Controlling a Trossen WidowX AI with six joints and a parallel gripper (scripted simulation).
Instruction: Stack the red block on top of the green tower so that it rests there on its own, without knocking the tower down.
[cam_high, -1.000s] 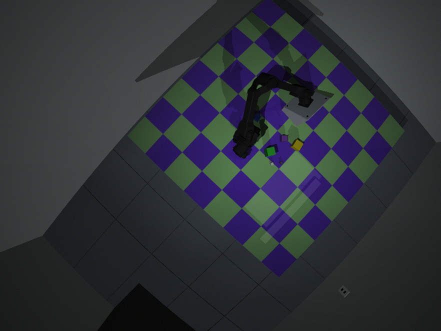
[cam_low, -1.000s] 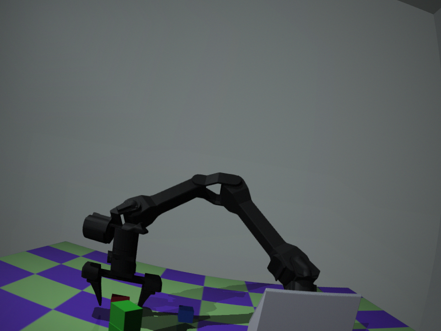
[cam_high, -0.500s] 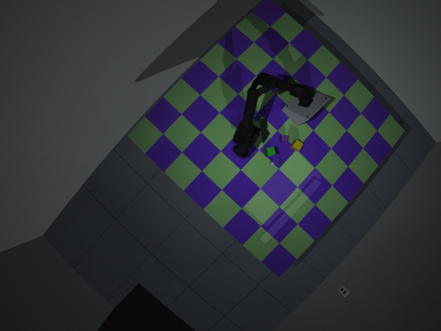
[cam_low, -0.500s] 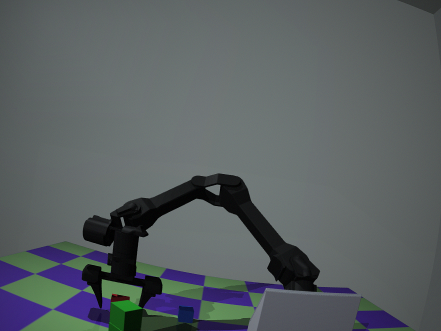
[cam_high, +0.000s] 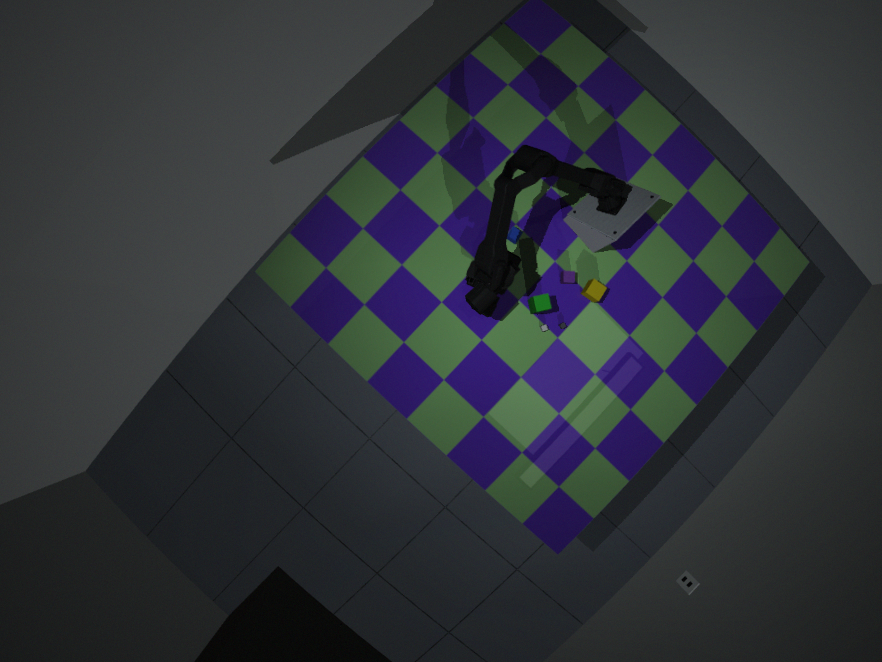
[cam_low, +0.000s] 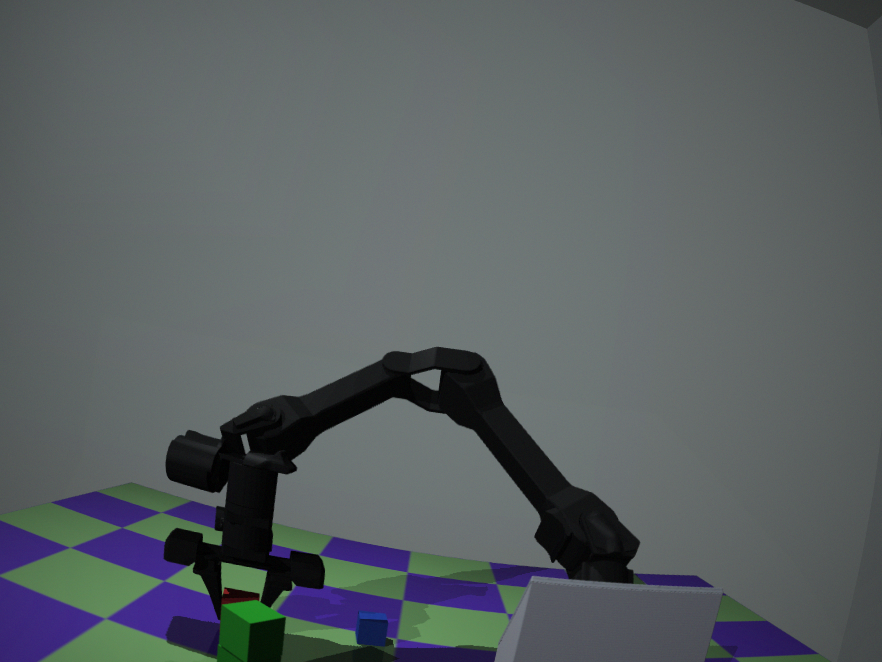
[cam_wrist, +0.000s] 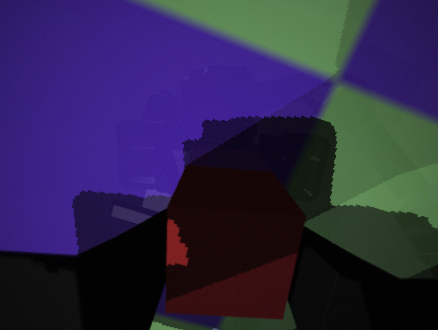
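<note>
My gripper tip is now 16 cm past the small purple block, 16 cm to the right of it and 1 cm below it. The rest, counted from my gripper tip: yellow block 18 cm behind, 24 cm to the left, 2 cm above; blue block 16 cm behind, 5 cm to the right, 1 cm above; red block 1 cm above.
</note>
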